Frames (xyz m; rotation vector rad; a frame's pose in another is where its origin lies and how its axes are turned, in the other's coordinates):
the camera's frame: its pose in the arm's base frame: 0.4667 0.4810 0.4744 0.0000 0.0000 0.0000
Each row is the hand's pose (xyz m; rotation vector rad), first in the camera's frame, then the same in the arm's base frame.
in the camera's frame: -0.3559 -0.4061 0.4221 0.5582 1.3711 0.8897
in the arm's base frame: 0.1108 0.0749 0.8965 0.5582 1.3711 0.8897
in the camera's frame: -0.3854 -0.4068 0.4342 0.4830 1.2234 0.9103
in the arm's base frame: 0.0813 0.0742 0.9086 0.4830 1.2234 0.9103
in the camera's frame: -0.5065 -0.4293 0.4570 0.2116 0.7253 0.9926
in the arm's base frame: -0.0398 0.0517 0.9314 0.2116 0.7253 0.9926
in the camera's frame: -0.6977 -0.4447 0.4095 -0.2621 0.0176 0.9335
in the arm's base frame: -0.2310 0.0363 0.8839 -0.2621 0.0176 0.9335
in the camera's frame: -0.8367 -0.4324 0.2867 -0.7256 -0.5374 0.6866
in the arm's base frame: -0.3700 0.0486 0.7611 -0.7256 -0.5374 0.6866
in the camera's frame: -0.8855 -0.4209 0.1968 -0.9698 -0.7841 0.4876
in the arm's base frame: -0.4188 0.0601 0.6712 -0.9698 -0.7841 0.4876
